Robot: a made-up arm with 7 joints.
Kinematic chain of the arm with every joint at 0, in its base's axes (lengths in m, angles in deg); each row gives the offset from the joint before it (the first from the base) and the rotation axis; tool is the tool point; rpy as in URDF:
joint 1: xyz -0.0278 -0.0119 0.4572 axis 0 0.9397 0.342
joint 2: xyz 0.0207 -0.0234 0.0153 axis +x
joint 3: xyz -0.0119 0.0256 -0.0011 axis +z
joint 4: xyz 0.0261 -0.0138 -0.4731 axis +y
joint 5: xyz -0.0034 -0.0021 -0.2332 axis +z
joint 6: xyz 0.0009 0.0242 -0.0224 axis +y
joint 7: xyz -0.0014 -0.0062 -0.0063 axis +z
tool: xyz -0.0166 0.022 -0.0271 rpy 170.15 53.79 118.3
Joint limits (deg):
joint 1: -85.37..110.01
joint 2: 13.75..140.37
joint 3: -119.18..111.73
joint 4: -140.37..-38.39
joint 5: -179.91..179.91
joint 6: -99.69..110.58
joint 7: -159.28..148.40
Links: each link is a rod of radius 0.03 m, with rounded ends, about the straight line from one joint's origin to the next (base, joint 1, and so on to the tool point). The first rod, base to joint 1, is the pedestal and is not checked.
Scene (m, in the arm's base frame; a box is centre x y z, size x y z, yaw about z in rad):
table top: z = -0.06
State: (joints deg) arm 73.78 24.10 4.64 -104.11 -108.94 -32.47 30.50
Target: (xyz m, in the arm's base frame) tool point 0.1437 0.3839 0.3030
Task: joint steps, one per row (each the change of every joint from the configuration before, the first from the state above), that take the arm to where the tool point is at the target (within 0.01 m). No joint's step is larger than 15 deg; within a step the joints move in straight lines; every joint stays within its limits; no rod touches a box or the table.
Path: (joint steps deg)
1: -14.02 13.20 6.09 -1.49 0.54 0.60 0.31
2: -14.02 13.20 6.09 -1.50 0.54 0.59 0.31
3: -14.02 13.20 6.10 -1.49 0.54 0.60 0.30

